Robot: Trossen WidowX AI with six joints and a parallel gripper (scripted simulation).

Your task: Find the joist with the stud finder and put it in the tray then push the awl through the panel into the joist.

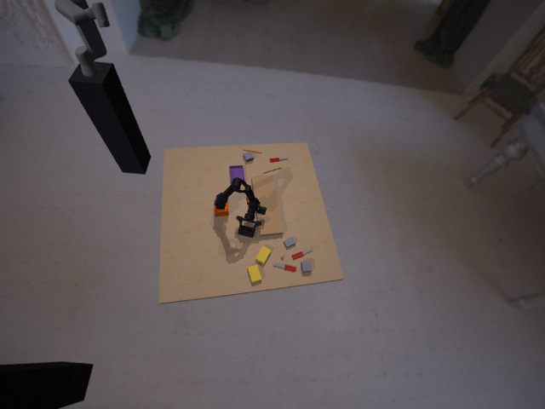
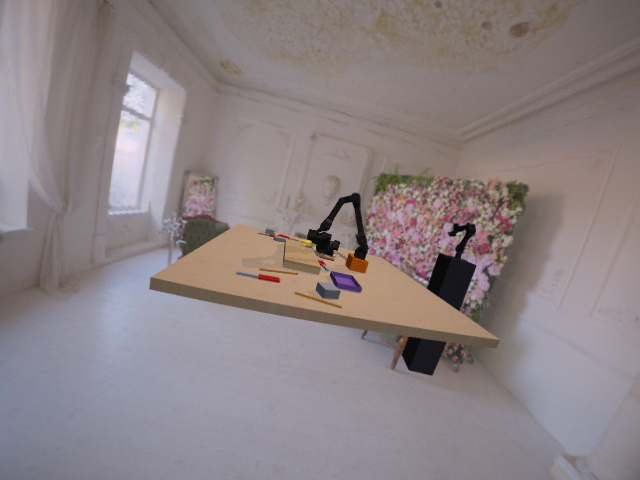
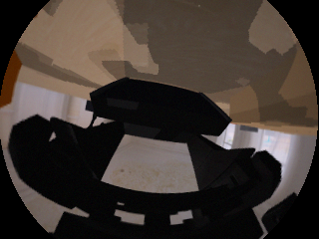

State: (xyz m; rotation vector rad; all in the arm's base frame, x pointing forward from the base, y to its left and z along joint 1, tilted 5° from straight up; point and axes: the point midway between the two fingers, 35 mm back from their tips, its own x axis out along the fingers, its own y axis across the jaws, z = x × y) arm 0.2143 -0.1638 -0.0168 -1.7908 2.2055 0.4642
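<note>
The stud finder is 1 cm below my gripper tip and 1 cm behind it. Also, from my gripper tip: purple tray: 54 cm to the left, 12 cm behind, 5 cm below; then awl: 14 cm to the left, 5 cm below.
</note>
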